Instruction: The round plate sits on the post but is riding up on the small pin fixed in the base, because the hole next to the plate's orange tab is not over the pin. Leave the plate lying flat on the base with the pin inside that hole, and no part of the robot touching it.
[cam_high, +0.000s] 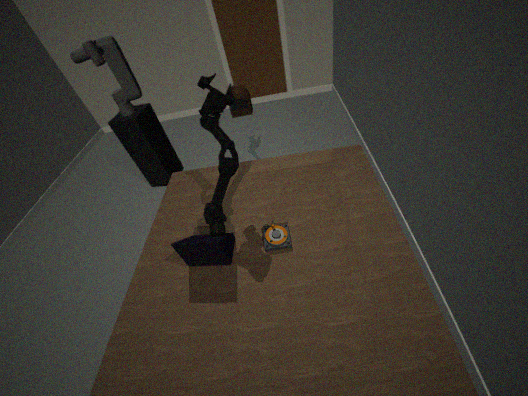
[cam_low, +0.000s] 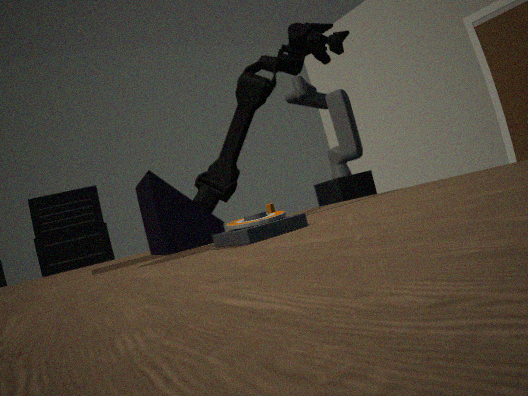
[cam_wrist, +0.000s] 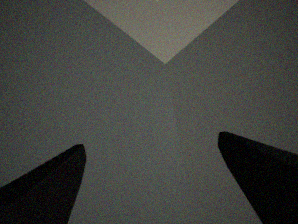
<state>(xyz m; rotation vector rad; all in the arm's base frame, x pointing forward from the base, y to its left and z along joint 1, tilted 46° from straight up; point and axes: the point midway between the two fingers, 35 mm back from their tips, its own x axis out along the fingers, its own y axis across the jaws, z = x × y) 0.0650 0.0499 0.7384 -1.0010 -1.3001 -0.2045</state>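
Right now my gripper tip is 23 cm short of the base, 56 cm to the left of it and 55 cm above it.
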